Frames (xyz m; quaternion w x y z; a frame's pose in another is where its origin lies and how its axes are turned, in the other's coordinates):
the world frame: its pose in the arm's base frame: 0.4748 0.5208 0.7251 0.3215 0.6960 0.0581 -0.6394
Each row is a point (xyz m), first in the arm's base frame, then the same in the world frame.
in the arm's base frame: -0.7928 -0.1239 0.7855
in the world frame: -0.0657 -0.0941 1.4188
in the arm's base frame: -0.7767 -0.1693 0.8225
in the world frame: -0.0821 -0.0366 1.4296
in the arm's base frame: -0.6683 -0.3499 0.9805
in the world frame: -0.1500 0.2177 1.4353
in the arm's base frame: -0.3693 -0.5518 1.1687
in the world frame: -0.2054 0.5939 1.2903
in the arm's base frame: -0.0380 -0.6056 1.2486
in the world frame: -0.2035 0.8290 1.0378
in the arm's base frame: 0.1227 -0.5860 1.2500
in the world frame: -0.1831 0.8932 0.8906
